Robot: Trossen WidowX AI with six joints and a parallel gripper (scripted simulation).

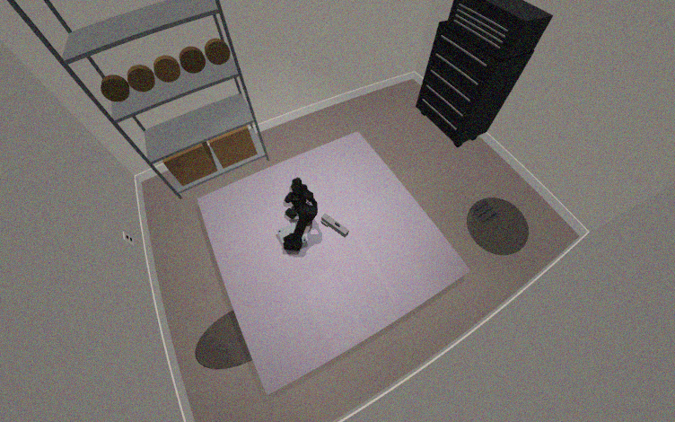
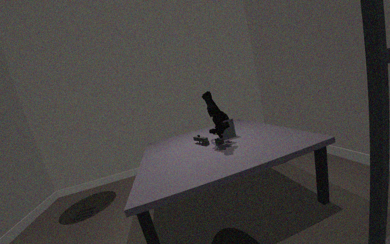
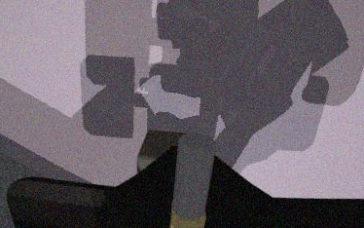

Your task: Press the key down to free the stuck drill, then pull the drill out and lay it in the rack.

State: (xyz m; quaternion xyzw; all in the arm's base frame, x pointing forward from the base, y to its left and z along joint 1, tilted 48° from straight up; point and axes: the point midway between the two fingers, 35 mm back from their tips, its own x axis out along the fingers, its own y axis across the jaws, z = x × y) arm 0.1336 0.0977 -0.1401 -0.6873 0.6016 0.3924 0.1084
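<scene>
Right now my gripper tip is 4 cm to the left of the drill, 3 cm below it and 2 cm short of it. The rest, counted from my gripper tip: olive-grey block (5 cm to the right, 4 cm below, 1 cm ahead); drill sleeve (17 cm to the right, 15 cm ahead, 1 cm below).
</scene>
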